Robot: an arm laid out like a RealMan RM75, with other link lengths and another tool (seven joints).
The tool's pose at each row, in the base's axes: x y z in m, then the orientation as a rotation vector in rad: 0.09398 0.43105 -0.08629 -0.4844 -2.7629 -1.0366; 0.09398 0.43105 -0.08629 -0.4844 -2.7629 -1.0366; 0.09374 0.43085 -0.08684 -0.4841 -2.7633 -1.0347; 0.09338 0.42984 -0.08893 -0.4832 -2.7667 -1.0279; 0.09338 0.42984 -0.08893 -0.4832 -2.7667 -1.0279; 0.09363 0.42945 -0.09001 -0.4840 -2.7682 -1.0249; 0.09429 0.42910 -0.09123 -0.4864 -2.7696 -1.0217; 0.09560 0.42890 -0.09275 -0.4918 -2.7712 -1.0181; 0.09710 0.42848 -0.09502 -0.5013 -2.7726 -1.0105; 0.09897 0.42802 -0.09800 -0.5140 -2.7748 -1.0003; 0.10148 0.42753 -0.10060 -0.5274 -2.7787 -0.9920; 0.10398 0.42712 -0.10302 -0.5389 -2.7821 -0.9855
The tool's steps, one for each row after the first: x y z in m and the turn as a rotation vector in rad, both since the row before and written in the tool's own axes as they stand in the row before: 0.00000 0.00000 0.00000 0.0000 0.0000 0.0000; 0.00004 -0.00056 0.00029 0.0013 0.0001 0.0000; -0.00043 -0.00212 0.00091 0.0049 -0.0013 -0.0008; 0.00000 0.00000 0.00000 0.0000 0.0000 0.0000; -0.00060 -0.00085 0.00055 0.0021 -0.0010 0.0003; -0.00101 -0.00076 0.00067 0.0021 -0.0015 0.0013; -0.00165 -0.00060 0.00098 0.0021 -0.0027 0.0030; -0.00207 -0.00114 0.00141 0.0045 -0.0033 0.0060; -0.00261 -0.00144 0.00193 0.0060 -0.0048 0.0078; -0.00312 -0.00097 0.00162 0.0048 -0.0069 0.0072; -0.00304 -0.00078 0.00156 0.0037 -0.0061 0.0060
